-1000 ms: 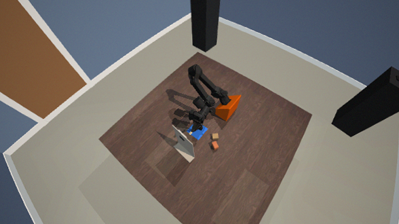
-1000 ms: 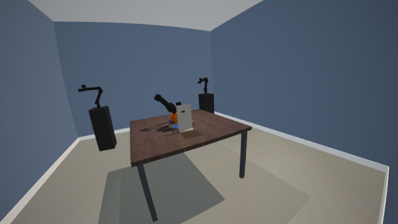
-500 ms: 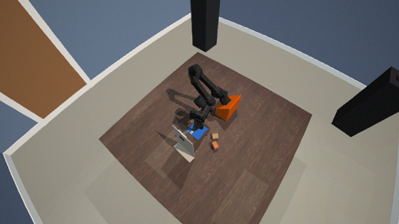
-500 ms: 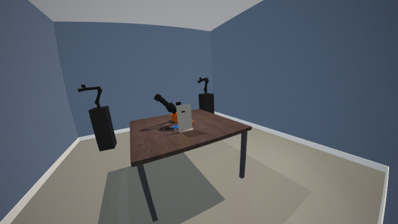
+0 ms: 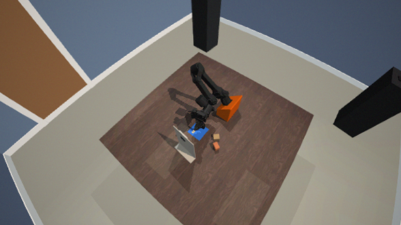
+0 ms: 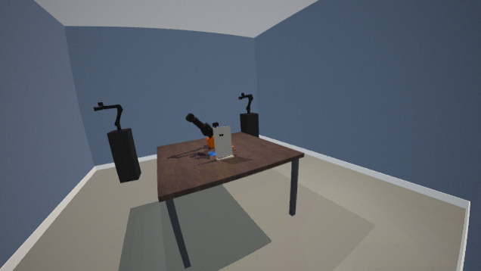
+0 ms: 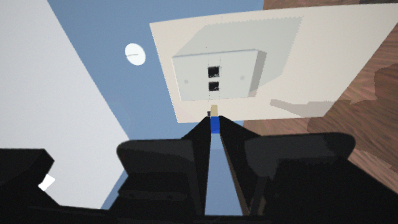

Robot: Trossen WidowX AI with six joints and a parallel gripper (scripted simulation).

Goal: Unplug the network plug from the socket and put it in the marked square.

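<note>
Right now my gripper tip is 230 mm above the blue marked square, 90 mm past it and 60 mm to the left of it. From my gripper tip the other things lie so: orange cube 210 mm below, 130 mm to the left, 80 mm behind; blue plug 10 mm ahead; upright grey panel 90 mm below, 90 mm ahead, 10 mm to the right.
</note>
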